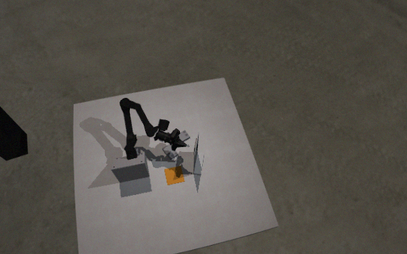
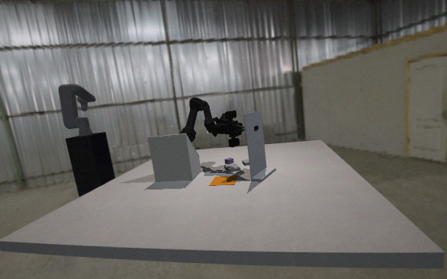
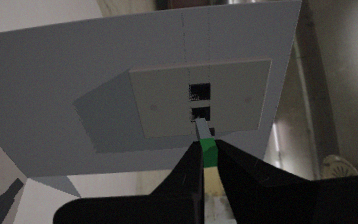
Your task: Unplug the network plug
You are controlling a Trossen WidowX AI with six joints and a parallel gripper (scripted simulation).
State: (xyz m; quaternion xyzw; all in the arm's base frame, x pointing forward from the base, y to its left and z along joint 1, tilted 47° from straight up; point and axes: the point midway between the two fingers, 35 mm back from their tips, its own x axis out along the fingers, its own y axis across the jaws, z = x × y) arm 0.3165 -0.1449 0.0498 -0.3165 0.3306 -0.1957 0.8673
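The marked orange square lies 230 mm below my gripper tip, 120 mm behind it and 80 mm to the right of it. From my gripper tip the other things lie so: upright panel (90 mm below, 60 mm ahead, 40 mm to the right); then plug (10 mm ahead); then small purple block (230 mm to the left, 220 mm below, 110 mm behind).
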